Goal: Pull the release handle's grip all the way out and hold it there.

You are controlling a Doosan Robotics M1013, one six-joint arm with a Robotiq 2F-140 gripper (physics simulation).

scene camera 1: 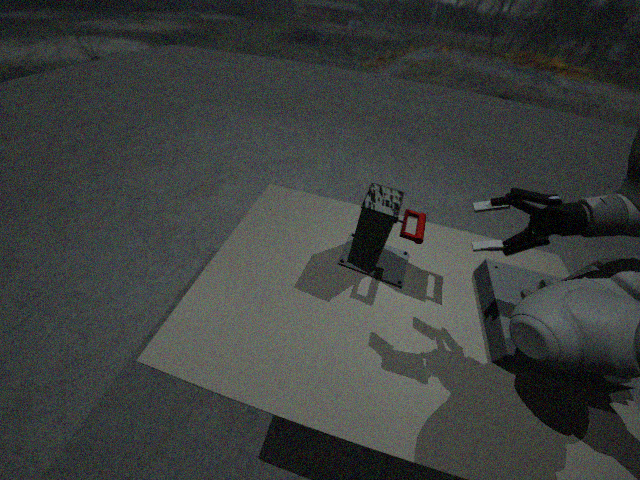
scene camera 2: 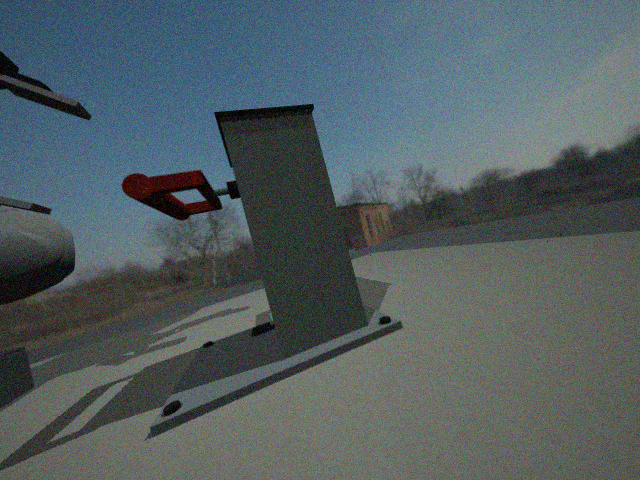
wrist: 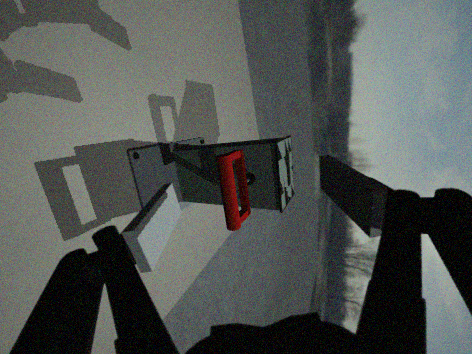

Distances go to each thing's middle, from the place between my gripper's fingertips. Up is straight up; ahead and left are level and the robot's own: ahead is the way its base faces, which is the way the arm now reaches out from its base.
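Scene:
I see the bolted base plate point(scene camera 2: 223, 371), and my hand is 29 cm above it, 18 cm short of it and 10 cm to the left of it.

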